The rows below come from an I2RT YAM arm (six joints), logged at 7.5 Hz.
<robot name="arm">
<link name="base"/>
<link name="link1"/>
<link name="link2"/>
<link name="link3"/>
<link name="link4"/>
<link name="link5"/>
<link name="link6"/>
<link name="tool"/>
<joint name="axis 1" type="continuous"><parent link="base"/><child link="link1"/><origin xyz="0 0 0.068" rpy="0 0 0"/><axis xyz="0 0 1"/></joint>
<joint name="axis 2" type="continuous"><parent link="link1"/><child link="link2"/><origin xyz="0.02 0.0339 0.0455" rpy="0 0 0"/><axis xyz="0 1 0"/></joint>
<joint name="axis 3" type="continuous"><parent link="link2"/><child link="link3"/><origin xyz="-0.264 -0.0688 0" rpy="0 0 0"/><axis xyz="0 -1 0"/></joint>
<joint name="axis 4" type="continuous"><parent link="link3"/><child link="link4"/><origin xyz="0.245 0.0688 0.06" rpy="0 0 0"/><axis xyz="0 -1 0"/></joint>
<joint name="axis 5" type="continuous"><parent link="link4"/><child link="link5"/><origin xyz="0.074 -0.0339 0.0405" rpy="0 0 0"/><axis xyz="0 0 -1"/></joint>
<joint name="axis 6" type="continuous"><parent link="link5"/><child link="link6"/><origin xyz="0.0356 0 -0.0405" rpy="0 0 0"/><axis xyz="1 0 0"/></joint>
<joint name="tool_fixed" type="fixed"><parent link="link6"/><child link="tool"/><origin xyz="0 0 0" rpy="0 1.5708 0"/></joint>
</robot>
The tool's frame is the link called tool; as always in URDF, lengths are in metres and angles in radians. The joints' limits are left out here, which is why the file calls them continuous.
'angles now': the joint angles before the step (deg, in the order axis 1, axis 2, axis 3, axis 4, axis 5, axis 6). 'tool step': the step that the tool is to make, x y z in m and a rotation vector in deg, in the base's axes. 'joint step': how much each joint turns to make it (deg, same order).
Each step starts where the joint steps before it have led.
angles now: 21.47, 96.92, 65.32, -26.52, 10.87, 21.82
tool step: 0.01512, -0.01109, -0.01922, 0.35, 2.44, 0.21
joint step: -2.77, 4.09, 0.65, 1.60, -2.53, -1.98
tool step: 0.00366, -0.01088, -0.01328, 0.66, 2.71, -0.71
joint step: -2.01, 1.77, -0.52, -0.03, -1.90, -0.44
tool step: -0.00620, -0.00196, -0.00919, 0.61, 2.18, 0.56
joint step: -0.16, 0.02, -1.83, -0.05, -1.40, -0.10
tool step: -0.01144, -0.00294, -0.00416, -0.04, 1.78, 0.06
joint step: 0.03, -1.50, -2.56, -0.67, -0.44, 0.17
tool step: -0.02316, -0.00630, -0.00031, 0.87, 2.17, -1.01
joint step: 0.00, -4.31, -4.81, -1.44, -0.94, 1.50
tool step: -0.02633, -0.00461, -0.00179, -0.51, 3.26, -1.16
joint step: 0.63, -4.33, -4.64, -3.08, 0.20, 1.84
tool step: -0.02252, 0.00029, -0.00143, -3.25, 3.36, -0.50
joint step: 1.81, -2.97, -2.84, -4.49, 2.62, 1.64
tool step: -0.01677, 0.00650, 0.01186, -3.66, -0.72, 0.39
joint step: 3.17, -3.91, -0.74, -4.06, 4.24, 1.83
